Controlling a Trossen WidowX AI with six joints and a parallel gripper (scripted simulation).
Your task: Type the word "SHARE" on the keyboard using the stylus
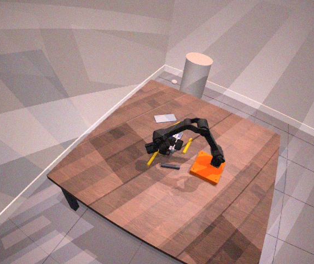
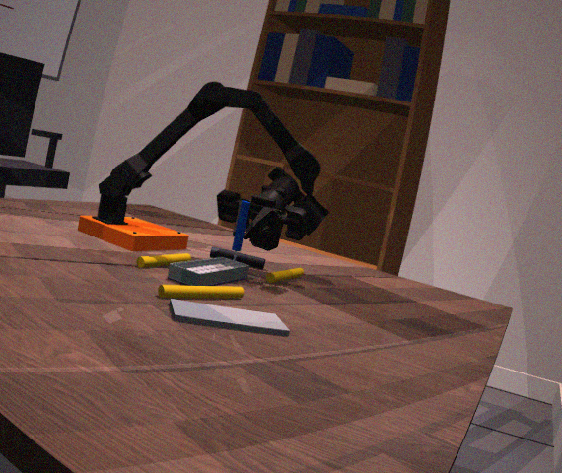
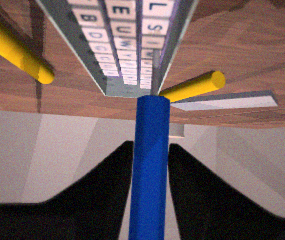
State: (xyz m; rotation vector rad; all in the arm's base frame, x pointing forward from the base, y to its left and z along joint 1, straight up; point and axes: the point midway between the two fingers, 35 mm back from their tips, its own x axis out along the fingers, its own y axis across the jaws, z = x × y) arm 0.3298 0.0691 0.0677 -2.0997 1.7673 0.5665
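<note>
Right now the yellow cylinder is 16 cm to the right of my gripper tip, 7 cm below it and 7 cm ahead of it. From my gripper tip the other things lie so: blue stylus: 1 cm below; then dark cylinder: 15 cm to the left, 10 cm behind, 7 cm below; then thin grey tip: 5 cm below.
</note>
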